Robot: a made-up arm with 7 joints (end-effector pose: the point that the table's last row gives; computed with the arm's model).
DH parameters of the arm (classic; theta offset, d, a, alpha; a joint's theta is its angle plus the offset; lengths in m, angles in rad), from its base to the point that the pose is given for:
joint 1: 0 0.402 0 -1.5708
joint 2: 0 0 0 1.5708
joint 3: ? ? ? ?
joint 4: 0 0 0.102 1.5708
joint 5: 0 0.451 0 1.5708
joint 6: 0 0 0.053 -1.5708
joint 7: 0 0.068 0 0
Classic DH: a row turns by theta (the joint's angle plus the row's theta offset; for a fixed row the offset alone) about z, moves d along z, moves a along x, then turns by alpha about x.
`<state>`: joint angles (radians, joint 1 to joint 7).
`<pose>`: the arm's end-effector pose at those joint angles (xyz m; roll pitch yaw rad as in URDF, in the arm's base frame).
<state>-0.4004 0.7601 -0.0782 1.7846 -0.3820 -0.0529 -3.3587</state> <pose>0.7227 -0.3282 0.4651 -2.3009 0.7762 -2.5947</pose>
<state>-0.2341 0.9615 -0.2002 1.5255 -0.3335 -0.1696 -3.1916</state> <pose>0.6704 -0.2566 0.2053 -2.6911 0.6048 -2.8854</pose>
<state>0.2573 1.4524 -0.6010 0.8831 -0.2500 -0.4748 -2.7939</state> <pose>0.2817 -0.2306 -0.0399 -2.6529 -0.0099 -3.1215</pose>
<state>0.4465 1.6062 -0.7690 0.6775 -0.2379 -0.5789 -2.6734</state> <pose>0.1980 -0.2765 0.0260 -2.4281 -0.0955 -3.1382</pose>
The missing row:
joint 3: 0 0.332 0.06 1.5708
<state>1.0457 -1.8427 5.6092 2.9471 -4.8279 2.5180 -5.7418</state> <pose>-0.4111 -0.6459 0.2839 0.6275 -0.9085 -2.2110</pose>
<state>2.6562 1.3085 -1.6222 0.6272 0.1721 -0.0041 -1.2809</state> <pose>0.2335 0.4291 0.4358 1.8600 0.8906 1.9550</pose>
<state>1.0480 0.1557 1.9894 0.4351 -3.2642 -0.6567 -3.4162</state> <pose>-0.2802 0.0281 0.3306 -3.0216 0.1171 -2.8456</pose>
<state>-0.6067 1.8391 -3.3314 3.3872 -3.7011 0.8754 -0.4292</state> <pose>0.5874 -0.4616 0.0114 2.5240 0.2297 0.1492</pose>
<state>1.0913 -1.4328 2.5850 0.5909 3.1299 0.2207 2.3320</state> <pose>-0.1815 0.1198 0.0487 3.1349 0.7868 -1.4916</pose>
